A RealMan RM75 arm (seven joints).
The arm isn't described. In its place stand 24 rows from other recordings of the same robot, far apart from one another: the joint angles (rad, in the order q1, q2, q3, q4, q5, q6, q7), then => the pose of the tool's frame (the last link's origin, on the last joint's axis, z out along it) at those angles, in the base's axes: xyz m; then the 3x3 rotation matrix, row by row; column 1 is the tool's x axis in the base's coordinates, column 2 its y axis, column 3 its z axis.
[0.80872, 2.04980, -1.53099, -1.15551, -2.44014, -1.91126, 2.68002] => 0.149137 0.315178 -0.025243; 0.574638 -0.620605 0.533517; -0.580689 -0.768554 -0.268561; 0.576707 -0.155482 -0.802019
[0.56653, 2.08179, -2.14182, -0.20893, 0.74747, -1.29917, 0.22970] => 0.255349 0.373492 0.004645; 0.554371 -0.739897 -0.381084; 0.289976 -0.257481 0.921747; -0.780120 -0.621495 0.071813
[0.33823, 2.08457, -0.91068, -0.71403, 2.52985, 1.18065, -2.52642] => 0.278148 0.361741 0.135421; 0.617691 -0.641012 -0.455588; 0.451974 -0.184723 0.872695; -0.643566 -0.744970 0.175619
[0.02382, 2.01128, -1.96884, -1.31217, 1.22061, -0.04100, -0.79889] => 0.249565 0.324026 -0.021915; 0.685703 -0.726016 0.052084; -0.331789 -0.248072 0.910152; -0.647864 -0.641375 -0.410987
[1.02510, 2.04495, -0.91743, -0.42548, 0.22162, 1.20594, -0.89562] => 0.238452 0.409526 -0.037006; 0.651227 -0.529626 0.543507; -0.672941 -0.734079 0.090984; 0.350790 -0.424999 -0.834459
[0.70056, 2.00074, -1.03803, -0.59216, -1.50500, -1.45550, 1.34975] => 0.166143 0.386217 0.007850; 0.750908 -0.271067 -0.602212; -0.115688 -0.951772 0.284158; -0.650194 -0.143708 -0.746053
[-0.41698, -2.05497, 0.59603, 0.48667, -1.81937, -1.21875, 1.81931] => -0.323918 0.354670 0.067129; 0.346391 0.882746 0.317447; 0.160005 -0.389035 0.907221; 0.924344 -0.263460 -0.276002
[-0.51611, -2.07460, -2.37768, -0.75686, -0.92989, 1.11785, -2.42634] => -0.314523 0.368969 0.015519; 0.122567 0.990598 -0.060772; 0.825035 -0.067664 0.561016; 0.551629 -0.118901 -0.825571
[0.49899, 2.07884, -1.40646, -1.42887, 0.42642, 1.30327, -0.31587] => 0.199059 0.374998 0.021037; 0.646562 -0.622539 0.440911; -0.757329 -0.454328 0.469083; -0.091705 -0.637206 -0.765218
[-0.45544, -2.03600, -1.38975, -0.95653, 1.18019, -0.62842, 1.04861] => -0.166368 0.378371 -0.061683; 0.376007 0.860352 0.344111; 0.628218 -0.509676 0.587854; 0.681147 -0.004860 -0.732131
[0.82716, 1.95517, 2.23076, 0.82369, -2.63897, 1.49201, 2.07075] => 0.235147 0.408026 0.046561; -0.776692 0.523031 0.350980; 0.606229 0.771981 0.191133; -0.170982 0.361226 -0.916668
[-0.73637, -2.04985, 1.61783, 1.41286, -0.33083, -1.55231, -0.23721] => -0.134703 0.373402 -0.004228; 0.443211 0.661461 -0.605006; 0.894053 -0.277192 0.351901; 0.065066 -0.696874 -0.714236
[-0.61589, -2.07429, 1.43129, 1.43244, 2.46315, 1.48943, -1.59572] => -0.136033 0.359322 -0.004428; 0.866011 -0.416272 -0.277026; -0.345439 -0.898628 0.270443; -0.361521 -0.138511 -0.922018
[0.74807, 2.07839, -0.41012, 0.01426, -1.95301, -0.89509, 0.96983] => 0.273396 0.359020 -0.102822; 0.728205 -0.663121 -0.173168; -0.467549 -0.665402 0.581927; -0.501114 -0.342798 -0.794591
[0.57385, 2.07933, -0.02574, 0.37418, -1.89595, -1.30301, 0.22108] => 0.220393 0.295059 -0.106888; 0.601087 -0.571280 -0.558867; -0.000141 -0.699374 0.714756; -0.799183 -0.429552 -0.420466
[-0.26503, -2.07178, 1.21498, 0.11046, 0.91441, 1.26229, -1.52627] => -0.355863 0.243813 -0.054529; -0.138168 0.959110 0.247017; 0.588726 -0.121027 0.799221; 0.796436 0.255852 -0.547931
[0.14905, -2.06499, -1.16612, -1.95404, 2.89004, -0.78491, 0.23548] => -0.172819 0.267092 -0.002507; 0.853055 0.485088 -0.192321; 0.447021 -0.489197 0.748904; 0.269201 -0.724828 -0.634157
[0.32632, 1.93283, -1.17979, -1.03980, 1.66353, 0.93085, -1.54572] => 0.257732 0.387898 0.093473; 0.791523 -0.567308 -0.227274; -0.197109 -0.588990 0.783734; -0.578481 -0.575546 -0.578020
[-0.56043, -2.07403, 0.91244, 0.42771, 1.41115, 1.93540, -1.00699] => -0.189839 0.294700 0.005362; 0.465000 0.073029 0.882294; -0.034811 -0.994313 0.100647; 0.884626 -0.077514 -0.459813
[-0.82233, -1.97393, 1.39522, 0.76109, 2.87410, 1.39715, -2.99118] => -0.268628 0.389947 0.012500; 0.238793 0.591113 -0.770430; 0.954310 -0.289617 0.073577; -0.179637 -0.752799 -0.633264
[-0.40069, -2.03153, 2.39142, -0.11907, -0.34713, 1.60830, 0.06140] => -0.329424 0.259925 -0.013009; 0.876737 0.098179 0.470842; -0.350151 -0.540841 0.764778; 0.329736 -0.835375 -0.439798
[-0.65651, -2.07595, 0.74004, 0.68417, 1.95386, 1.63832, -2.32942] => -0.203146 0.353091 0.001348; 0.262601 0.833246 0.486560; 0.892606 -0.401292 0.205475; 0.366464 0.380348 -0.849140
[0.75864, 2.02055, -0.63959, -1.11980, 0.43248, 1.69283, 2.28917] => 0.235773 0.385650 0.094056; -0.596848 0.756779 0.266565; 0.797619 0.523585 0.299438; 0.087039 0.391337 -0.916122
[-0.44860, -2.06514, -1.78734, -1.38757, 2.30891, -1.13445, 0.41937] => -0.178345 0.380187 0.019003; 0.615858 0.782311 -0.093316; 0.693787 -0.482382 0.534759; 0.373334 -0.394077 -0.839836
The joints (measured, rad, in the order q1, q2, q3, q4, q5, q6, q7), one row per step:
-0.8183 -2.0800 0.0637 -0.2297 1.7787 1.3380 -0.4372
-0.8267 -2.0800 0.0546 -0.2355 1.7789 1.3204 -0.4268
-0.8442 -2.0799 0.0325 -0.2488 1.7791 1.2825 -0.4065
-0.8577 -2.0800 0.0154 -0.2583 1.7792 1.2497 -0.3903
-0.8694 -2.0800 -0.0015 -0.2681 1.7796 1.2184 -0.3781
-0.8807 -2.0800 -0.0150 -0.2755 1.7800 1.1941 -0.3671
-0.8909 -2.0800 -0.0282 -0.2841 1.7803 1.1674 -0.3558
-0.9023 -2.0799 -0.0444 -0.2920 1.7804 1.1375 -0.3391
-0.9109 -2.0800 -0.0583 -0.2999 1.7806 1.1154 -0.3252
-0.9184 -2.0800 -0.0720 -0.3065 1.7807 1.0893 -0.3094
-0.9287 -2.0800 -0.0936 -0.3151 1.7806 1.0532 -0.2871
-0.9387 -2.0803 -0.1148 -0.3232 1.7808 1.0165 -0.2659
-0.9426 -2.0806 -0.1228 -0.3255 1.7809 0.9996 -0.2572
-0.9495 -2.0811 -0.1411 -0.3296 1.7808 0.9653 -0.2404
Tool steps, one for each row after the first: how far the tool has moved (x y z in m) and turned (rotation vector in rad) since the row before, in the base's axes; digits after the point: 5 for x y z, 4 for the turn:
0.00224 0.00248 -0.00144 0.0035 0.0088 0.0050
0.00485 0.00530 -0.00290 0.0065 0.0154 0.0130
0.00343 0.00420 -0.00250 0.0041 0.0149 0.0120
0.00301 0.00364 -0.00244 0.0009 0.0114 0.0136
0.00324 0.00313 -0.00183 0.0016 0.0099 0.0077
0.00277 0.00277 -0.00227 -0.0004 0.0110 0.0100
0.00294 0.00347 -0.00204 0.0038 0.0153 0.0102
0.00270 0.00233 -0.00172 0.0026 0.0097 0.0073
0.00166 0.00249 -0.00183 0.0030 0.0147 0.0101
0.00235 0.00370 -0.00212 0.0055 0.0190 0.0150
0.00222 0.00345 -0.00228 0.0034 0.0192 0.0154
0.00049 0.00144 -0.00108 0.0007 0.0101 0.0074
0.00055 0.00306 -0.00178 0.0021 0.0187 0.0174

